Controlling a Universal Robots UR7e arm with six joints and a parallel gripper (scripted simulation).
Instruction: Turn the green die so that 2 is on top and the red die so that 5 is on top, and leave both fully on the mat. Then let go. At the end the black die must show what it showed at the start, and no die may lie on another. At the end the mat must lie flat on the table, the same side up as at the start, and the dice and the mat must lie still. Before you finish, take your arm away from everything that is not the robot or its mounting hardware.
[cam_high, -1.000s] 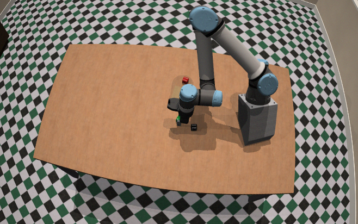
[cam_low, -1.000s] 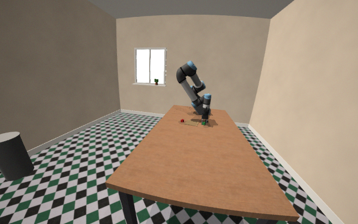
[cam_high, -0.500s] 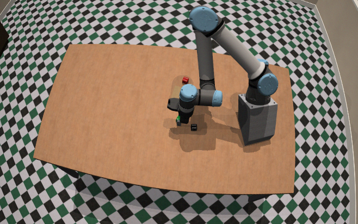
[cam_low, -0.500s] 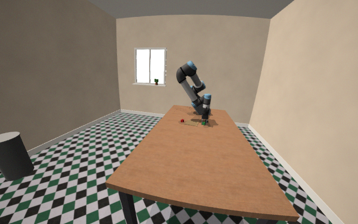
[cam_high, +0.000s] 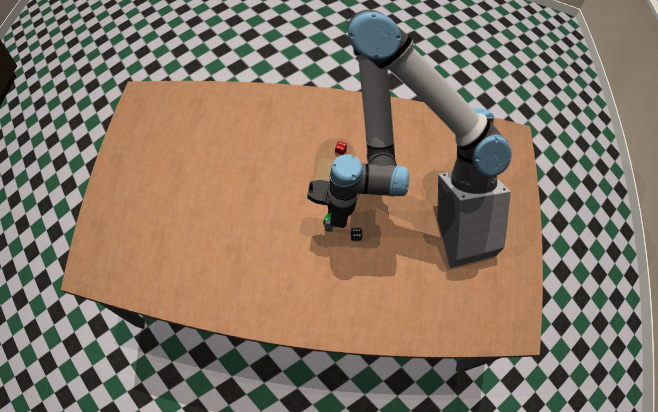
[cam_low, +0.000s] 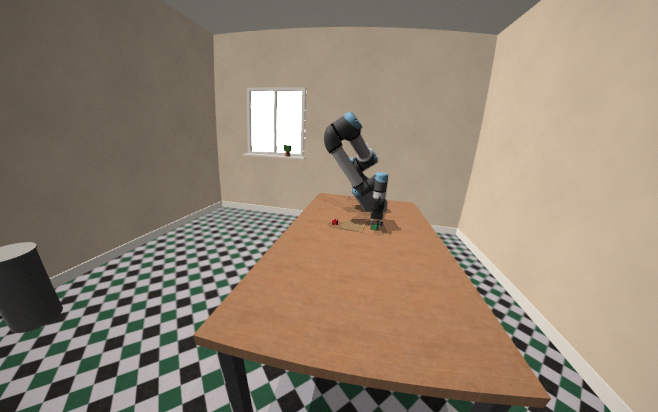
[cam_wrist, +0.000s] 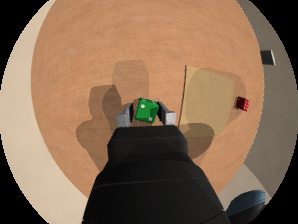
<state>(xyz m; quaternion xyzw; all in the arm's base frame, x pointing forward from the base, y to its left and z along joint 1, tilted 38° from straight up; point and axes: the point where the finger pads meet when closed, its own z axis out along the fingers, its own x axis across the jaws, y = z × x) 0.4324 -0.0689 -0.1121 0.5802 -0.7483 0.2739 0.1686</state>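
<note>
My hand is right at the green die. Round my hand: black die 70 mm behind, 50 mm to the left; tan mat 130 mm to the right, 40 mm behind, 20 mm below; red die 240 mm to the right, 60 mm behind.
</note>
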